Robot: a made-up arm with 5 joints.
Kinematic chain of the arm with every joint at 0, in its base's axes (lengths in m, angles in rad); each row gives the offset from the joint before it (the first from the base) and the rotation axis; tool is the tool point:
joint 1: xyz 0 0 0.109 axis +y
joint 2: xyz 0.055 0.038 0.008 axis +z
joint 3: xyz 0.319 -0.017 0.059 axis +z
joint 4: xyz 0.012 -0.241 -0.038 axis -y
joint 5: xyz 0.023 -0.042 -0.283 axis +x
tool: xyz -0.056 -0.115 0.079
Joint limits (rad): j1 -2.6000..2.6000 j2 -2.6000..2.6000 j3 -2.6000..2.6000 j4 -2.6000..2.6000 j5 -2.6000..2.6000
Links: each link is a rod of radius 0.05 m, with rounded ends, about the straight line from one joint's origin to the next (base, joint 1, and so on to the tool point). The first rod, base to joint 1, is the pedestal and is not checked.
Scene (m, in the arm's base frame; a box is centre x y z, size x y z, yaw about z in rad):
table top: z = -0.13
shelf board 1: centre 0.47 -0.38 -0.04 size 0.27 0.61 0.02 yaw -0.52
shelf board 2: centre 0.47 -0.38 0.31 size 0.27 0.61 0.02 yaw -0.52
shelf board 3: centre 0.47 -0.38 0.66 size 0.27 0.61 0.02 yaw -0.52
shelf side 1: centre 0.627 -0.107 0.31 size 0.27 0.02 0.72 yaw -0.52
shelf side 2: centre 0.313 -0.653 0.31 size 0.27 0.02 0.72 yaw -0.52
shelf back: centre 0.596 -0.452 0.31 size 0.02 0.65 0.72 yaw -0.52
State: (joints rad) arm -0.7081 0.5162 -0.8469 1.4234 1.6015
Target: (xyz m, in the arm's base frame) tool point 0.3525 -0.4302 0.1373
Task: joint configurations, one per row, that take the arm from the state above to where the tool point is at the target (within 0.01 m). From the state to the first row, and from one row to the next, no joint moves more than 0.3 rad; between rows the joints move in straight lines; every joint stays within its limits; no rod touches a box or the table.
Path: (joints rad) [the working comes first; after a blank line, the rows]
Joints at the target: -0.4780 0.2159 -1.0968 1.2228 1.5441
Straight joint move there: touches shelf board 2.

1: -0.7958 0.7335 -1.0678 1.4469 1.5501
2: -0.8834 0.9508 -1.2887 1.4705 1.4988
3: -0.9711 1.1681 -1.5096 1.4940 1.4474
4: -0.8675 0.9496 -1.5602 1.4534 1.4241
5: -0.7638 0.7310 -1.6109 1.4128 1.4008
6: -0.6602 0.5125 -1.6616 1.3721 1.3774
7: -0.5691 0.3642 -1.3792 1.2975 1.4608
8: -0.4780 0.2159 -1.0968 1.2228 1.5441

